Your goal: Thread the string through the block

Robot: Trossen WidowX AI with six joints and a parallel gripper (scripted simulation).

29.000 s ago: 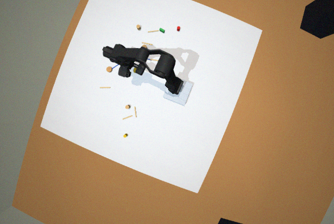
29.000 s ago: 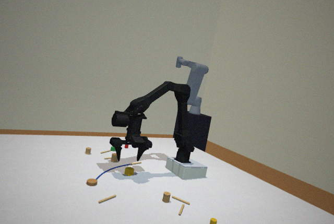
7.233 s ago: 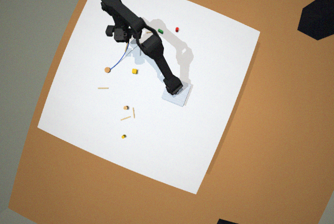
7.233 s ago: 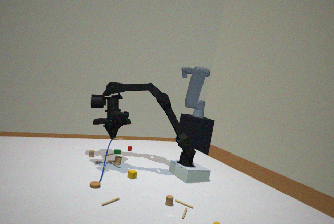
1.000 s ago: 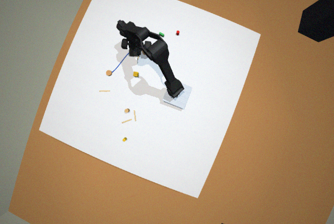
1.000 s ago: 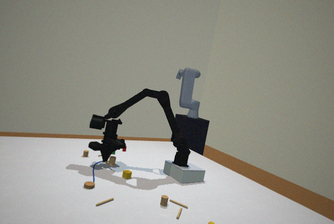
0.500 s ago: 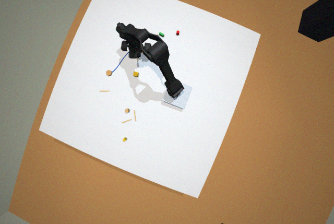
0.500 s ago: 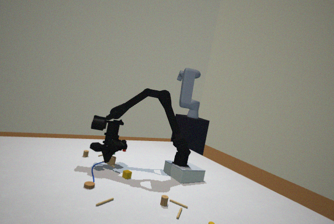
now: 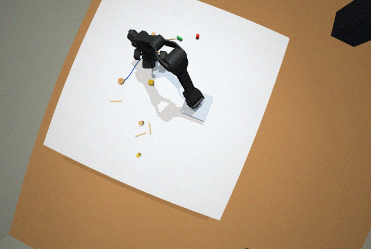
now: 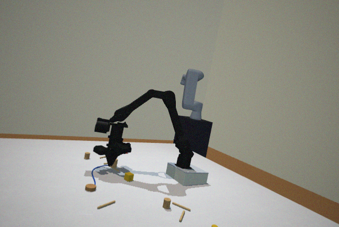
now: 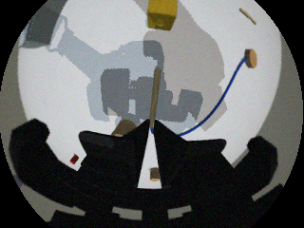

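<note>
The tan wooden block lies 3 cm behind my gripper tip and 3 cm to the right of it. The rest, counted from my gripper tip: yellow cube (4 cm behind, 14 cm to the left); thin wooden stick (1 cm to the left); green piece (10 cm behind, 19 cm to the right).
</note>
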